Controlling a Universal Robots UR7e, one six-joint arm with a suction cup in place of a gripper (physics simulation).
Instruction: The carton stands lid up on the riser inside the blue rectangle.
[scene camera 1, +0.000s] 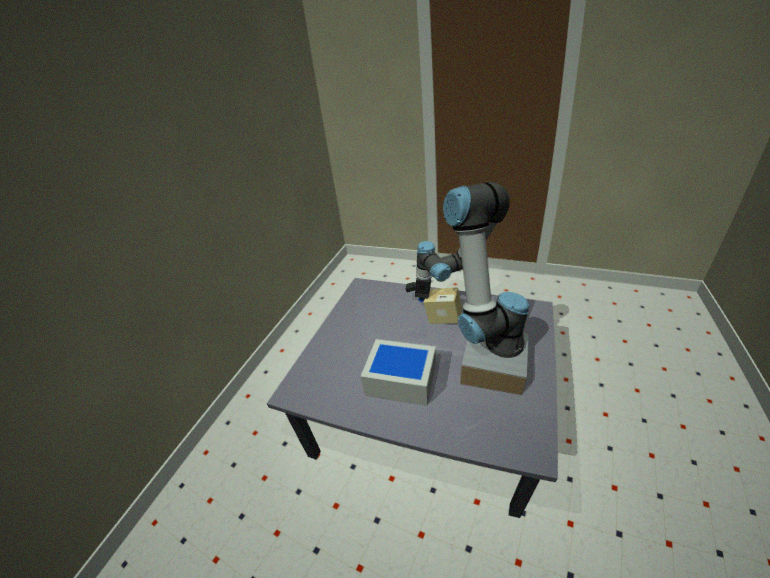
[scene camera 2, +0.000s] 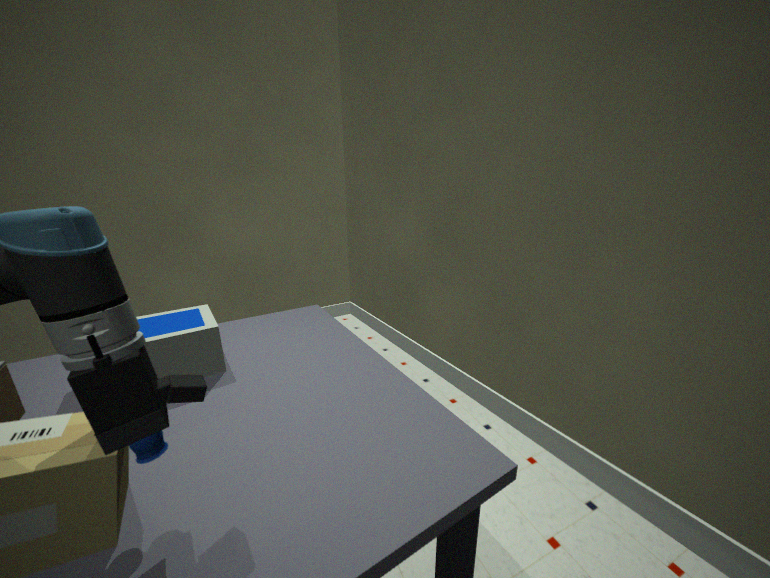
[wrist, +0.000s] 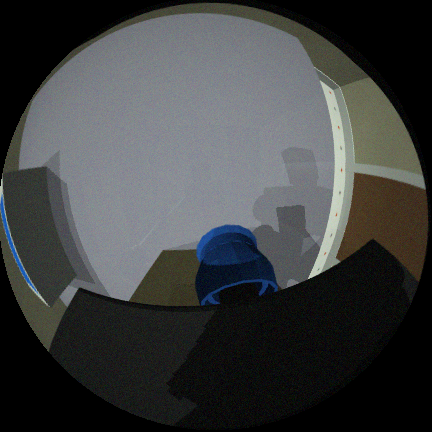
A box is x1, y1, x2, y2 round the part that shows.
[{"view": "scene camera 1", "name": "tan carton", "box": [424, 288, 461, 323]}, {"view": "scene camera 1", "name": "riser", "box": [361, 339, 435, 405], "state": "on the table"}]
